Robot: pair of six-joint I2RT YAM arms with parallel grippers.
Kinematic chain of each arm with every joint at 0, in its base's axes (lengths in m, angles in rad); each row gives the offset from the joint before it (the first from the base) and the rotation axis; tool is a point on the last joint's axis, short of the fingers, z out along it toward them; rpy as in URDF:
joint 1: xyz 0 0 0.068 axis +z
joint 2: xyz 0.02 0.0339 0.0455 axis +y
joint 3: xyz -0.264 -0.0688 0 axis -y
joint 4: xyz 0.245 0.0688 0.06 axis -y
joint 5: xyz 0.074 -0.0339 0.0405 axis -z
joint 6: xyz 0.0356 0 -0.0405 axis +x
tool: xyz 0 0 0 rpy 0 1.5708 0
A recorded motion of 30 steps. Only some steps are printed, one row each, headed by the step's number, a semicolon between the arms.
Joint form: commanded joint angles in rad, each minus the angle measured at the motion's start. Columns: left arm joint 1, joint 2, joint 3, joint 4, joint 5, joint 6; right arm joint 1, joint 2, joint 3, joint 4, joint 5, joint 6.
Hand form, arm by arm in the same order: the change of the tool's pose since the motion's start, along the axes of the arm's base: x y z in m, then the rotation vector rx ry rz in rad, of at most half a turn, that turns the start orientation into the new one. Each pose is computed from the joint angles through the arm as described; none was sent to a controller.
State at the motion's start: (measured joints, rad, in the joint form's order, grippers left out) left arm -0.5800 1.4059 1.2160 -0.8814 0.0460 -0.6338; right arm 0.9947 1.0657 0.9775 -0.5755 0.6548 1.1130
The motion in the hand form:
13: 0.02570 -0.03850 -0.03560 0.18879 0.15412 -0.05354; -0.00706 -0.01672 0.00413 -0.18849 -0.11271 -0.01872
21: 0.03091 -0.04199 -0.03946 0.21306 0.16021 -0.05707; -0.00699 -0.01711 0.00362 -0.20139 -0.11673 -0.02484
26: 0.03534 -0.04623 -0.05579 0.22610 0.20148 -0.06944; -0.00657 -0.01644 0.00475 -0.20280 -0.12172 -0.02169
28: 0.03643 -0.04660 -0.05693 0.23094 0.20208 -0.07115; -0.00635 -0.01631 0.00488 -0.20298 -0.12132 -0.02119
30: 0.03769 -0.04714 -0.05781 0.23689 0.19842 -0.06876; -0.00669 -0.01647 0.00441 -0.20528 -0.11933 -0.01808
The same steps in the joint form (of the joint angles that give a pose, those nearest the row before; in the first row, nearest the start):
13: -0.0630 0.2554 0.1423 -0.1218 -0.0646 0.0161; 0.0022 -0.0692 -0.0325 -0.0060 0.1361 -0.1926
21: -0.0635 0.2875 0.1648 -0.1310 -0.0787 0.0243; 0.0023 -0.0689 -0.0341 -0.0075 0.1477 -0.1993
26: -0.0640 0.3330 0.1562 -0.1185 -0.0628 0.0293; 0.0023 -0.0671 -0.0311 -0.0014 0.1477 -0.2078
28: -0.0632 0.3389 0.1589 -0.1185 -0.0655 0.0328; 0.0016 -0.0661 -0.0301 -0.0013 0.1466 -0.2085
30: -0.0631 0.3445 0.1620 -0.1164 -0.0728 0.0331; 0.0024 -0.0671 -0.0315 -0.0036 0.1446 -0.2095

